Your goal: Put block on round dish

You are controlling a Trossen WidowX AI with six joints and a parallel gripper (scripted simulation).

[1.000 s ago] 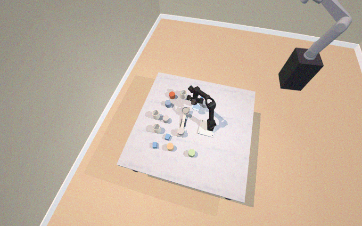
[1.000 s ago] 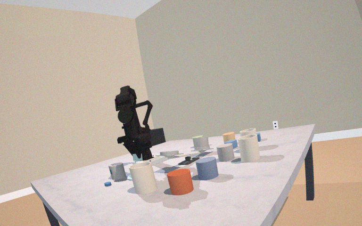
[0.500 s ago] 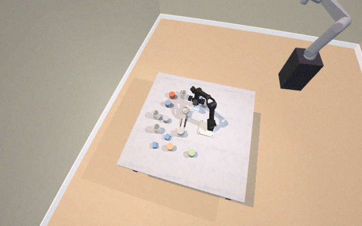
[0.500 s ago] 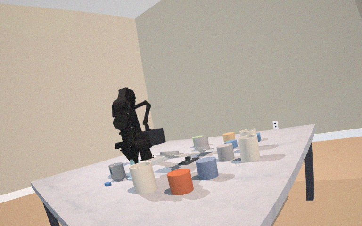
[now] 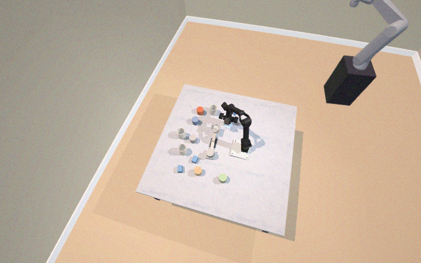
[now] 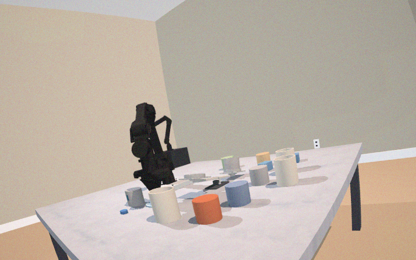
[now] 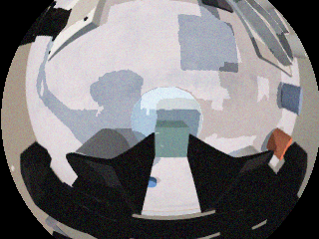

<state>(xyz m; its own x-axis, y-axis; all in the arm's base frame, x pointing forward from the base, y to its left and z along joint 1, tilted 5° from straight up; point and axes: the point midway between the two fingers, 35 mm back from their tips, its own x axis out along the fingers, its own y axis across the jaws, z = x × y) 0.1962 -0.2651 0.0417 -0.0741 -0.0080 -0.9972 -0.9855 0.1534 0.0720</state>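
Now: the teal block right at my gripper tip. Round my gripper tip: small balance 120 mm ahead, 240 mm to the left; then pale blue round dish 30 mm below; then small blue disc 60 mm behind, 130 mm to the right, 30 mm below.
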